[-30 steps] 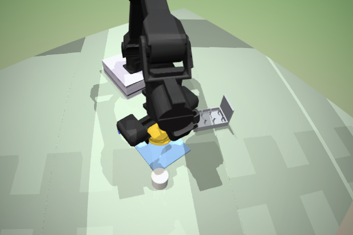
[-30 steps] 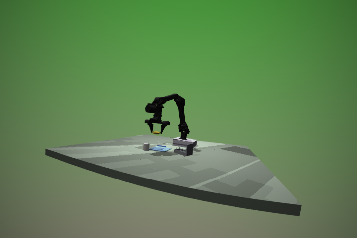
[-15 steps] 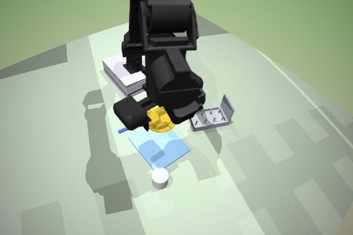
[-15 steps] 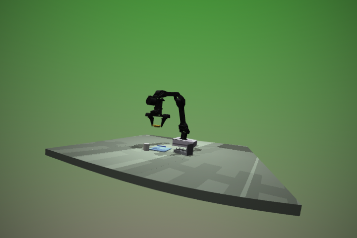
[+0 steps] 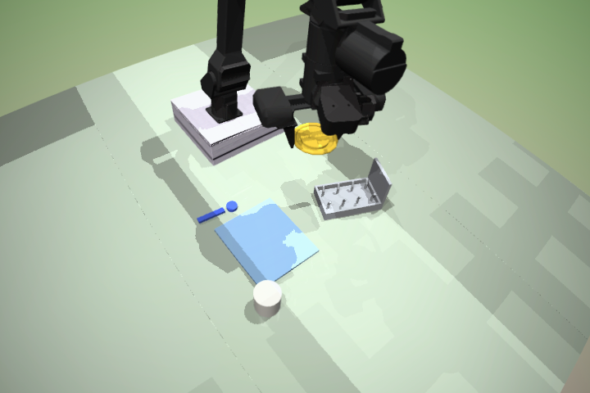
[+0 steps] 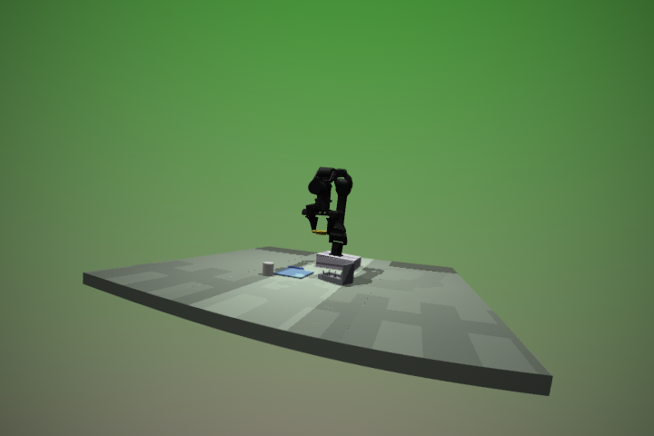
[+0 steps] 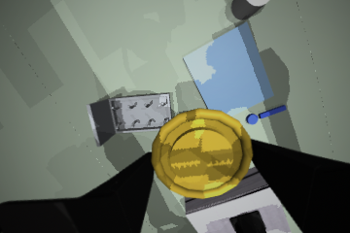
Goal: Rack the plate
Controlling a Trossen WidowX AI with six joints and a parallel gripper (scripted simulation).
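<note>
Now: the grey dish rack 3 cm ahead of my gripper tip, 9 cm to the left of it and 16 cm below it. Round my gripper tip: blue spoon (9 cm behind, 13 cm to the right, 18 cm below); then white cup (12 cm ahead, 17 cm to the right, 16 cm below); then yellow plate (1 cm above).
</note>
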